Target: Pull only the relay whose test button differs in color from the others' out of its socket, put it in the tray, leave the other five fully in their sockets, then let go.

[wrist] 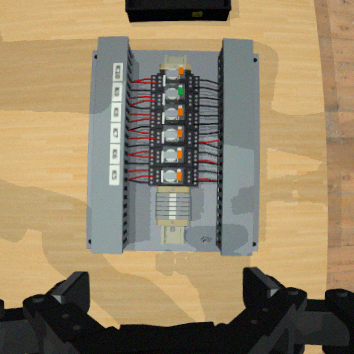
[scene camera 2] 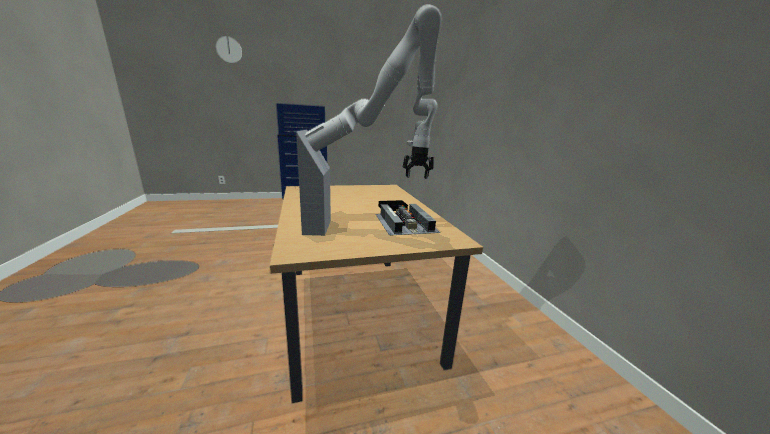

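Observation:
Gripper (wrist: 166,286) in sight. Grey panel (wrist: 144,234) in sight.

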